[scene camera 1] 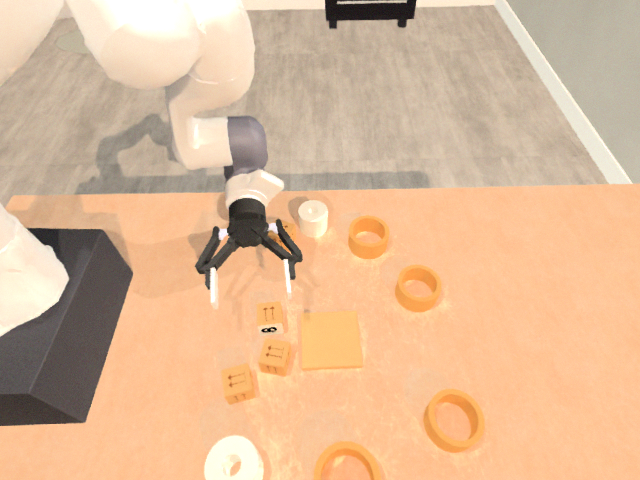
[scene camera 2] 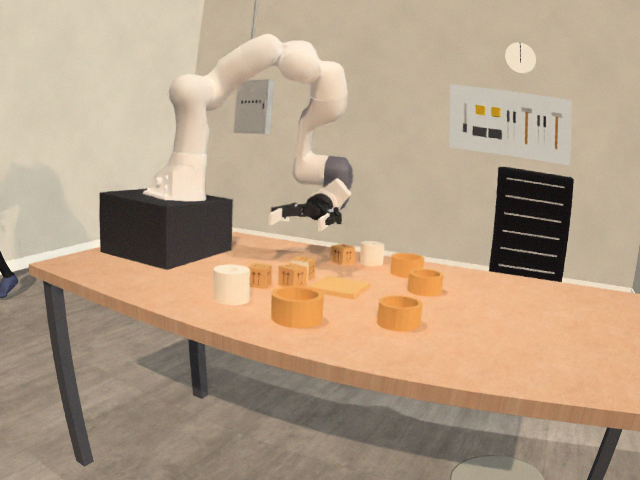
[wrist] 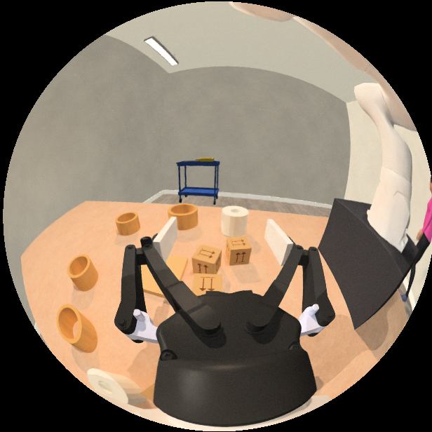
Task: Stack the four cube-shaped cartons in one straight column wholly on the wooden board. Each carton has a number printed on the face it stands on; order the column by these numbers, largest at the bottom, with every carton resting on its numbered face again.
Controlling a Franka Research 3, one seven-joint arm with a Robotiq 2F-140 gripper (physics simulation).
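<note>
My gripper (scene camera 1: 250,285) (scene camera 2: 299,219) (wrist: 221,227) is open and empty, tilted well off vertical, above the table behind three cartons. The nearest carton (scene camera 1: 269,313) (scene camera 2: 309,264) (wrist: 207,283) shows what looks like an 8 on a side face in scene camera 1, arrows on top. A second carton (scene camera 1: 275,355) (scene camera 2: 292,274) (wrist: 206,259) and a third (scene camera 1: 237,381) (scene camera 2: 260,275) (wrist: 238,251) stand upright on the table, their numbers hidden. The fourth carton (scene camera 1: 287,230) (scene camera 2: 342,254) stands at the back, partly behind the gripper in scene camera 1. The wooden board (scene camera 1: 331,341) (scene camera 2: 340,286) (wrist: 177,267) bears no carton.
A white roll (scene camera 1: 313,226) (scene camera 2: 372,254) stands beside the fourth carton, another white roll (scene camera 1: 216,465) (scene camera 2: 231,285) (wrist: 234,223) near the front. Several orange rings, one at the back (scene camera 1: 368,250) (scene camera 2: 406,266), stand around the board. A black pedestal (scene camera 1: 90,320) (scene camera 2: 165,227) carries the arm.
</note>
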